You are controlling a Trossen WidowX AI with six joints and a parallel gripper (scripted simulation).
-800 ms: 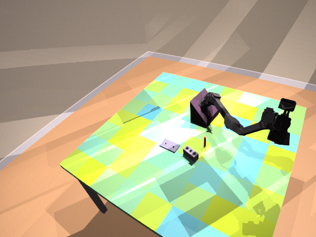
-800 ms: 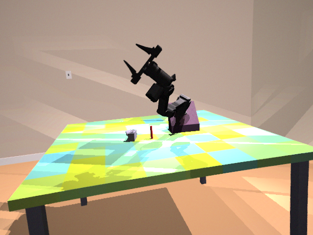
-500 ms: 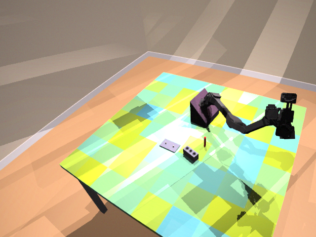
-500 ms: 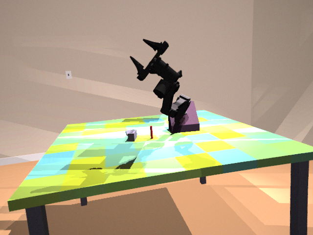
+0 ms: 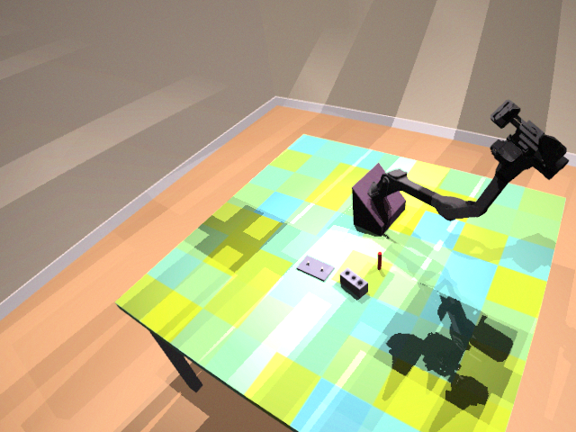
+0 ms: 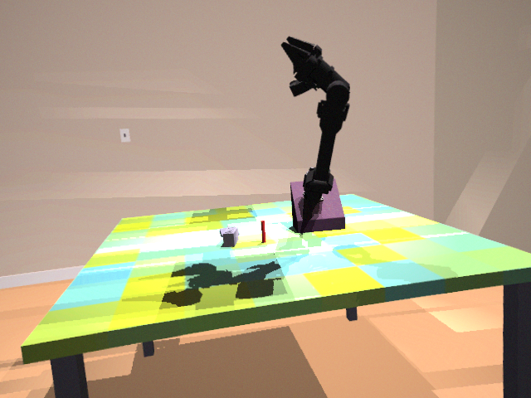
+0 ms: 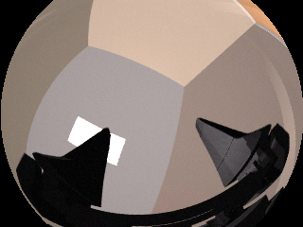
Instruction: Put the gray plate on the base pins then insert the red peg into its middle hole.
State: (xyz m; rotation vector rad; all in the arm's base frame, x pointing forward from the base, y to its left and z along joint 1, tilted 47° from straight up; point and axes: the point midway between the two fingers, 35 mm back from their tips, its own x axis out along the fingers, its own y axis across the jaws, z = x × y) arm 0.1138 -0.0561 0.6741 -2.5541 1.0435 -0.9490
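The gray plate lies 590 mm below my gripper tip, 390 mm to the right of it and 110 mm ahead of it. Round my gripper tip: dark base 620 mm below, 550 mm to the right, 80 mm ahead; then red peg 590 mm below, 330 mm to the right.
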